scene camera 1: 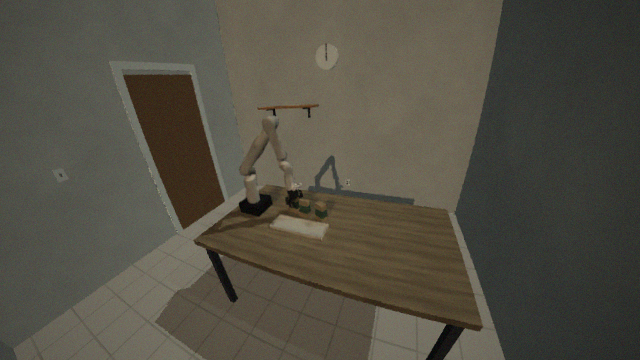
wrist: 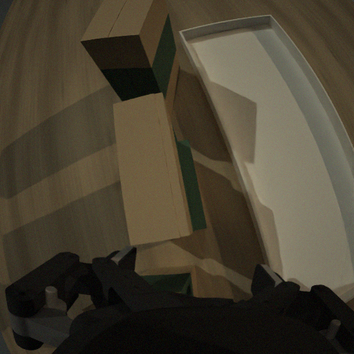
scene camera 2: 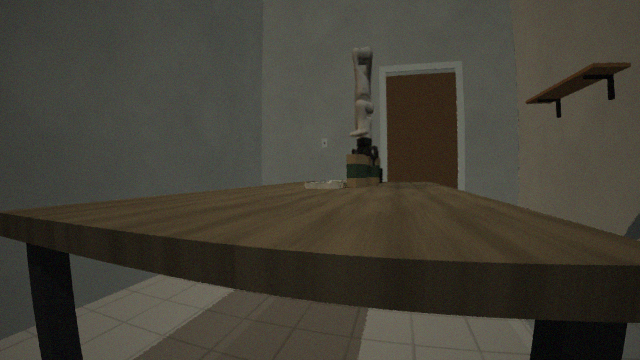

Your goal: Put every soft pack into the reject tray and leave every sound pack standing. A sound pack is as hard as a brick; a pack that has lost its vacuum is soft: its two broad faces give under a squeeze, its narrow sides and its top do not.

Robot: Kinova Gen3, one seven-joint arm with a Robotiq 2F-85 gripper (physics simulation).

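Places are measured from the arm's base along level axes (x down, y right, z back), in metres.
Pixels of known places: gripper, fingertip midpoint: [scene camera 1: 296,205]; arm's base, link origin: [scene camera 1: 254,200].
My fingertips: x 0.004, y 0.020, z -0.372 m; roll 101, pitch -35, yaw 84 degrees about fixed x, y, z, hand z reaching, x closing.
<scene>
For each thing: its top centre in the pictures, then the offset to it from my fingertips. Level surfaces: height alone.
- far pack, top centre: [scene camera 2: 356,154] [scene camera 1: 320,203] dx -0.054, dy +0.044, dz -0.199 m
- middle pack, top centre: [scene camera 1: 304,202] dx -0.034, dy +0.011, dz -0.066 m
- white reject tray, top centre: [scene camera 2: 333,181] [scene camera 1: 298,224] dx +0.064, dy +0.152, dz -0.055 m
- wooden table, surface height: dx +0.086 m
Three tan packs with green bands stand in a row. The far pack [wrist: 130,45] [scene camera 1: 321,210] [scene camera 2: 357,171] and the middle pack [wrist: 150,170] [scene camera 1: 305,205] stand apart from my fingers. The near pack [wrist: 170,282] shows in part in the wrist view, its lower part hidden by my gripper. My gripper [wrist: 194,270] [scene camera 1: 294,201] is open and low at the near pack, with a finger to either side of it in the wrist view; contact cannot be told. The white reject tray [wrist: 295,165] [scene camera 1: 300,227] [scene camera 2: 325,185] lies beside the row, with no pack in it.
The wooden table [scene camera 1: 390,250] [scene camera 2: 300,220] bears the packs, the tray and the black arm base [scene camera 1: 255,205]. The middle pack stands close beyond my fingers in the wrist view. A wall shelf [scene camera 1: 288,107] [scene camera 2: 577,82] hangs behind the arm in scene view 1.
</scene>
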